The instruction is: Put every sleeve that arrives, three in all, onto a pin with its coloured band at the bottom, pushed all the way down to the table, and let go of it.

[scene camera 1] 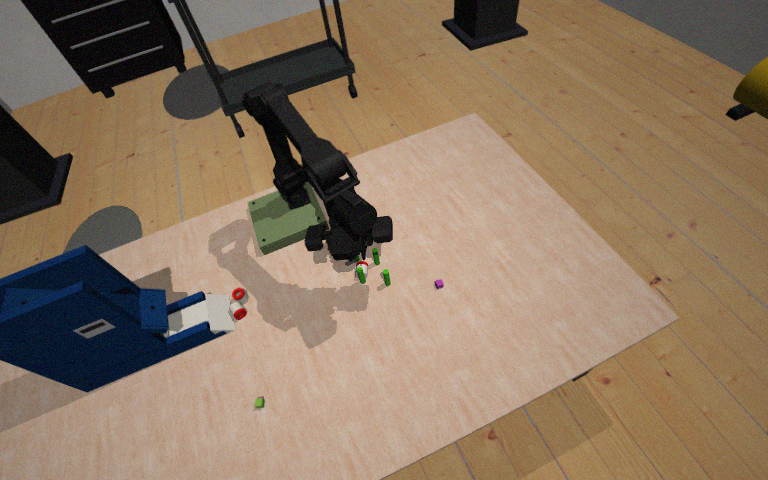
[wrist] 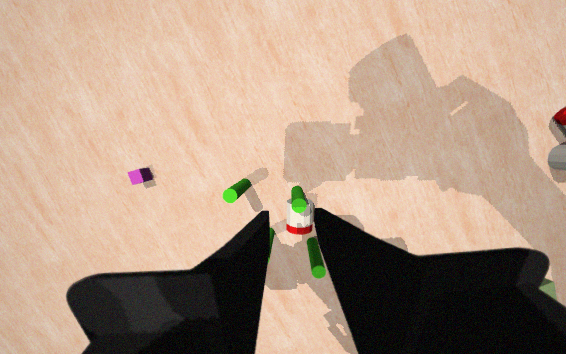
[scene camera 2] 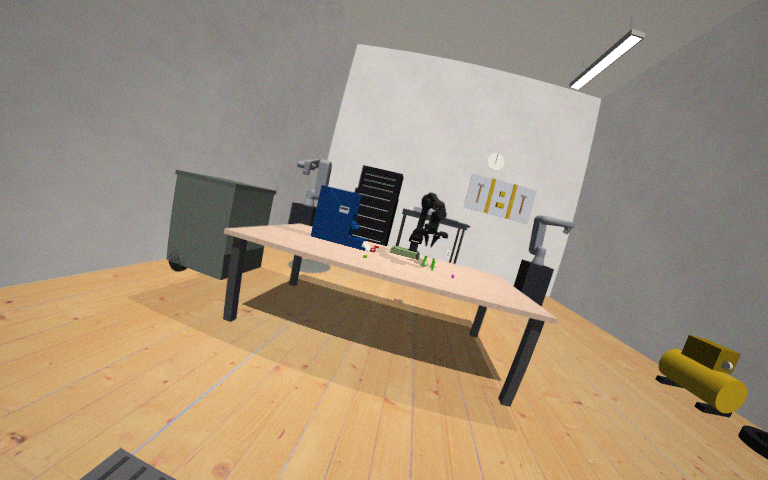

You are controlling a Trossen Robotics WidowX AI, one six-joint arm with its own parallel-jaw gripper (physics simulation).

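Note:
Four green pins [scene camera 1: 361, 275] [scene camera 1: 386, 277] [scene camera 1: 375, 256] [wrist: 240, 187] [wrist: 316, 257] stand on the table [scene camera 1: 509, 237]. A white sleeve with a red band [scene camera 1: 362, 266] [wrist: 299, 220] lies on its side among them, its band end toward the arm, its other end partly hidden behind a pin in the wrist view. Two more red-banded sleeves [scene camera 1: 238, 293] [scene camera 1: 240, 313] are beside the chute's end; their red rings show, and they are cut off in the wrist view. My gripper [scene camera 1: 363, 254] [scene camera 2: 432, 243] [wrist: 291, 216] is partly open and empty, above the pins and the lying sleeve.
A blue machine [scene camera 1: 50, 316] [scene camera 2: 334, 217] with a white chute [scene camera 1: 220, 311] stands at the left. A green mounting block [scene camera 1: 283, 237] [scene camera 2: 404, 252] is at the arm's base. A magenta cube [scene camera 1: 438, 284] [scene camera 2: 452, 276] [wrist: 135, 176] and a lime block [scene camera 1: 259, 402] [scene camera 2: 364, 256] lie on the table.

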